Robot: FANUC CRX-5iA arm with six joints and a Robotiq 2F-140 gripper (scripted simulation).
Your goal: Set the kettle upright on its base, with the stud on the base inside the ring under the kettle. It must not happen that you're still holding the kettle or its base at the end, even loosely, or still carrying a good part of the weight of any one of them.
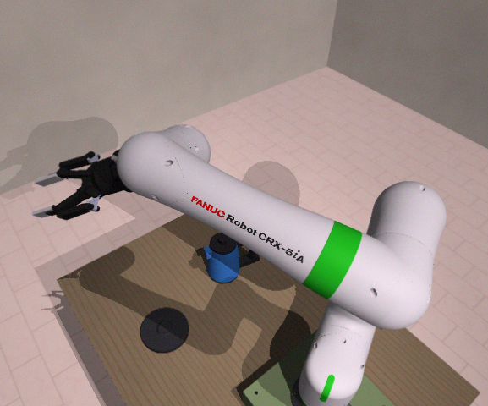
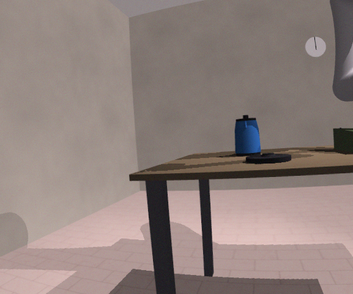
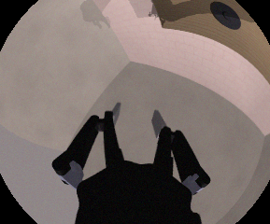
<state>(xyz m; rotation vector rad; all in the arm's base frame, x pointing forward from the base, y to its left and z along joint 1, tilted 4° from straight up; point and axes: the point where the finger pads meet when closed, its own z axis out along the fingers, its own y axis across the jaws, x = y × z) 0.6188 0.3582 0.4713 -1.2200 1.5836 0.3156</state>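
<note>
My gripper is now 470 mm to the left of the blue kettle, 470 mm above it and 60 mm past it. The rest, counted from my hand: round black base: 550 mm below, 150 mm to the right, 150 mm behind.
</note>
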